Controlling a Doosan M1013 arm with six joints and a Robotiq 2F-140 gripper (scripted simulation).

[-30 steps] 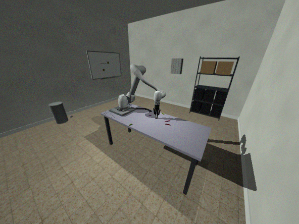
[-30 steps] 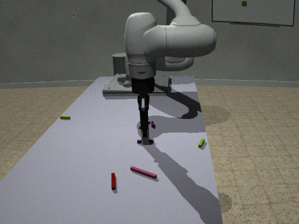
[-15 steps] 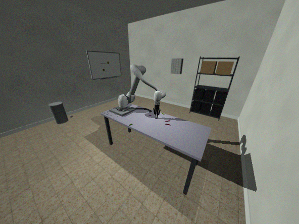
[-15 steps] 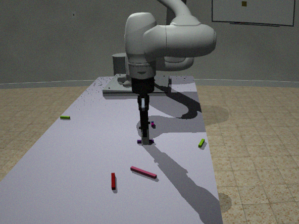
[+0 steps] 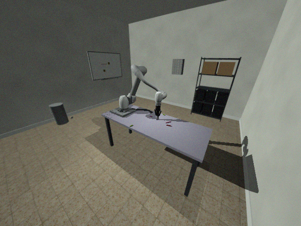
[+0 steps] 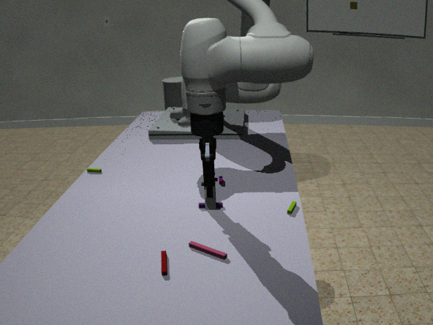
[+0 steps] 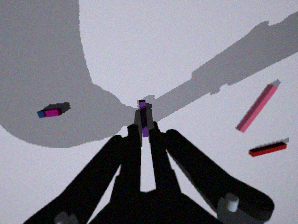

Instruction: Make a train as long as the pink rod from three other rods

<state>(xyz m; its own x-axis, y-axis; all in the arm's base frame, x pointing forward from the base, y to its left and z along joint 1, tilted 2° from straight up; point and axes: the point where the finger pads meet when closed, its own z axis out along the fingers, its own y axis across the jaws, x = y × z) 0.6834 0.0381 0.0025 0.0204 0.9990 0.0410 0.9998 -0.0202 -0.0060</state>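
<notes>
My gripper is now 140 mm past the magenta rod, 30 mm to the right of it and 30 mm above it. Also, from my hand: blue rod (160 mm behind, 30 mm to the left, 30 mm below); then purple rod (30 mm below); then pink rod (190 mm ahead, 30 mm below, 10 mm to the right).
</notes>
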